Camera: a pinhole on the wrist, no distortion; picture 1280 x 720 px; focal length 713.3 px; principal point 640.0 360.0 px. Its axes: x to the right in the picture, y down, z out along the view. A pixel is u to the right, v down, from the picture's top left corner.
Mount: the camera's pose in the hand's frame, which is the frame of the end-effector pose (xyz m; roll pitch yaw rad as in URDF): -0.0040 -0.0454 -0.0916 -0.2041 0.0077 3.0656
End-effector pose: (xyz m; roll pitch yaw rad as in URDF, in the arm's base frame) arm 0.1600 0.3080 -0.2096 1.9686 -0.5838 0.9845
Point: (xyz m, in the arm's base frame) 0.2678 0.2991 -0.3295
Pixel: 683 332
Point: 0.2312 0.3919 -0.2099
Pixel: 83 201
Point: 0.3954 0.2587 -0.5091
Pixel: 758 463
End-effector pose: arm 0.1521 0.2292 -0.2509 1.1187 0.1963 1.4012
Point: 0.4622 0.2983 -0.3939
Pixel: 284 597
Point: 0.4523 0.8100 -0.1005
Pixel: outside the picture
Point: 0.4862 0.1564 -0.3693
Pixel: 583 612
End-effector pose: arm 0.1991 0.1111 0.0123 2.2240 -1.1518 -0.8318
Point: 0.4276 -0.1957 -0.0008
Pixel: 320 608
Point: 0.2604 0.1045 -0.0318
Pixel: 745 420
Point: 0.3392 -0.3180 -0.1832
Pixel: 624 484
